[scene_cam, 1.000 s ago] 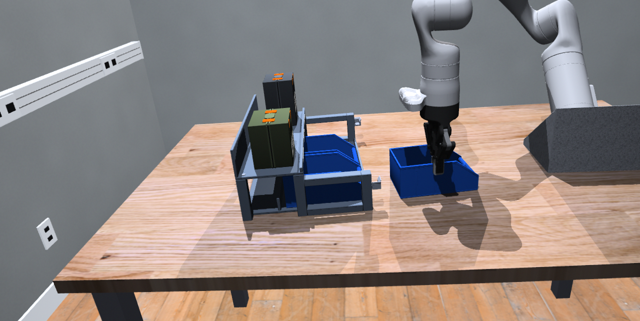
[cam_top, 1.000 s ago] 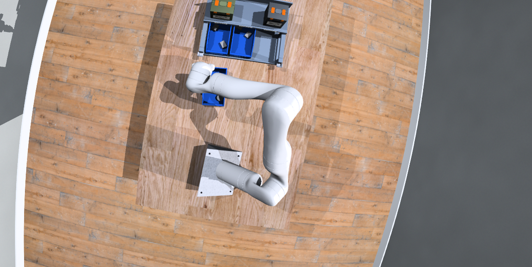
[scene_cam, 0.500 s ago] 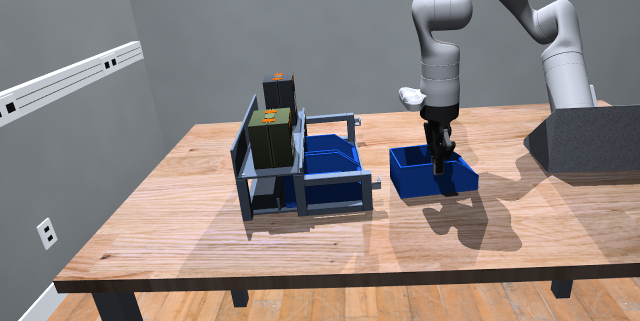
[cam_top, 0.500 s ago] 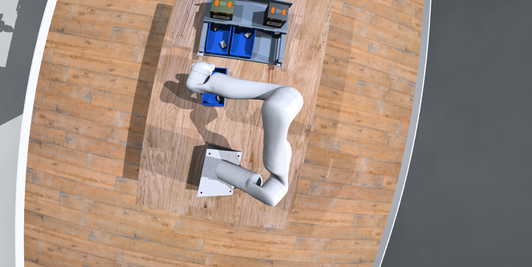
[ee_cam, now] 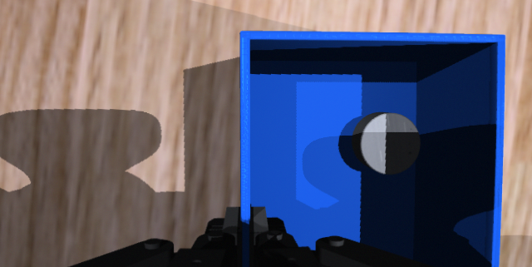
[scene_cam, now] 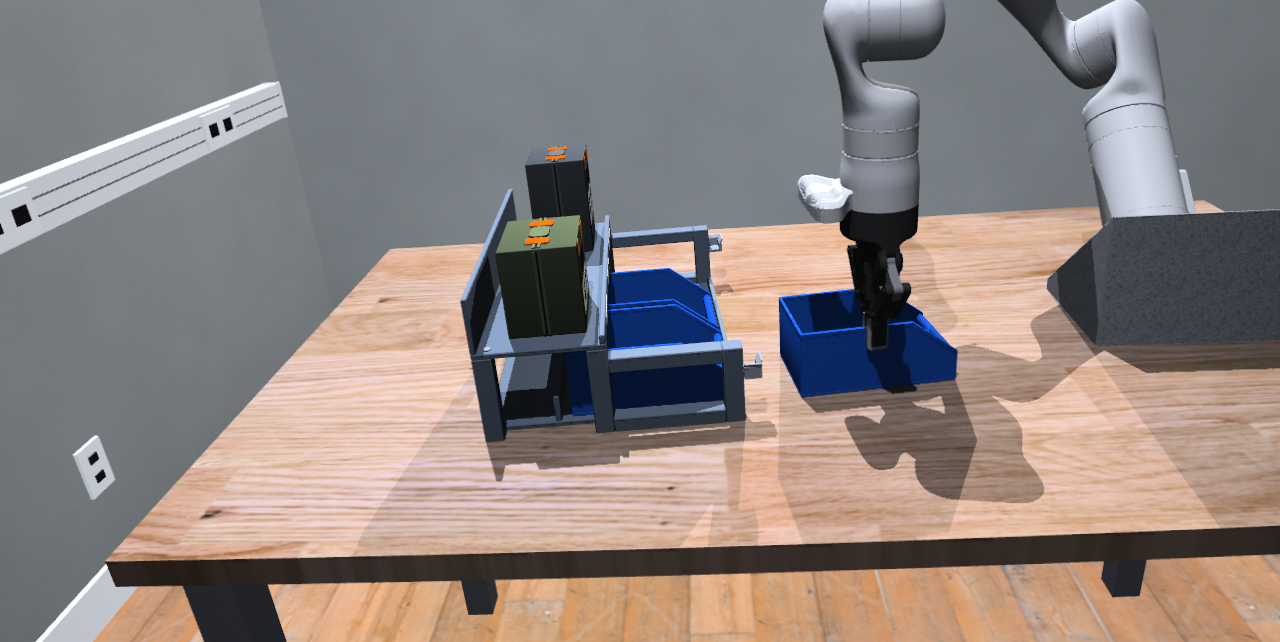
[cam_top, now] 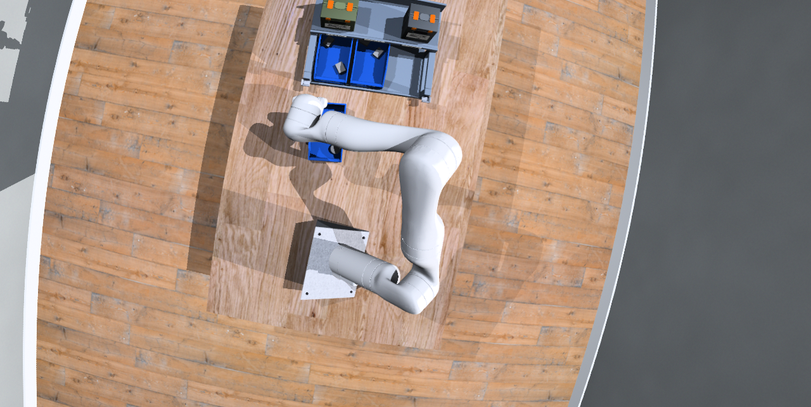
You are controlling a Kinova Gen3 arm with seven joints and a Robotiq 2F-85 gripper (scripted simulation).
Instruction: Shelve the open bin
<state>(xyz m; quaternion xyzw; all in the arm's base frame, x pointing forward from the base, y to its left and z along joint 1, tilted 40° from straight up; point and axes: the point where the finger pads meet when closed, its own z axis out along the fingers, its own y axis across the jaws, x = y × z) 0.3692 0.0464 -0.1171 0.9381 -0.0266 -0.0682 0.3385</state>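
The round grey part is 30 mm ahead of my hand, 70 mm to the right of it and 60 mm below it. Also, from my hand: green box (340 mm ahead, 50 mm to the right, 80 mm above); then dark box (320 mm ahead, 280 mm to the right, 90 mm above); then shelf (260 mm ahead, 160 mm to the right).
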